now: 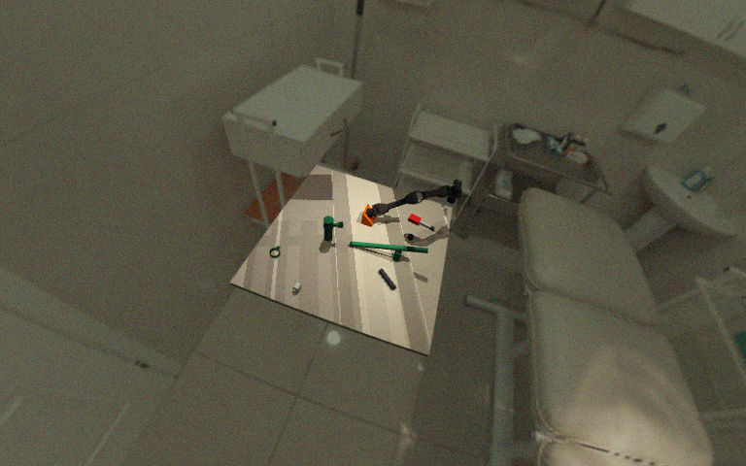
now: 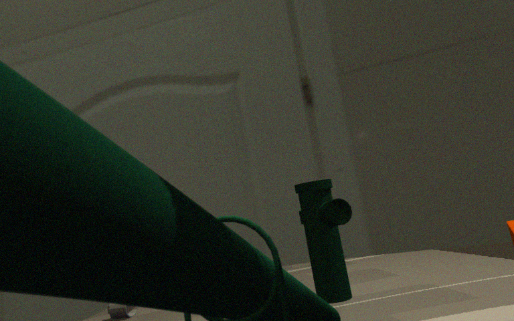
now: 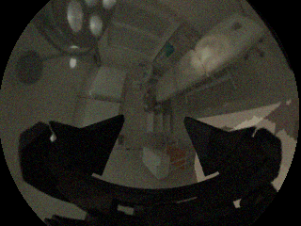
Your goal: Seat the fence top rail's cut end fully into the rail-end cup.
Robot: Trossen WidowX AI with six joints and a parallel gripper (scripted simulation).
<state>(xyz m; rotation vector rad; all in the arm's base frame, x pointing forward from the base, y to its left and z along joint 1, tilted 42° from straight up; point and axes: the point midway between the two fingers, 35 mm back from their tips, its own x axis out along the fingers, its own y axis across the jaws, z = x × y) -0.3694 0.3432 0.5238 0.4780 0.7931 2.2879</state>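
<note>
The rail-end cup lies 780 mm to the right of my gripper tip, 640 mm ahead of it and 90 mm below it. Also, from my gripper tip: loop cap 660 mm ahead, 330 mm to the right, 130 mm below; black cylinder 850 mm ahead, 350 mm to the right, 210 mm below; red-handled tool 260 mm ahead, 220 mm below, 200 mm to the right.
</note>
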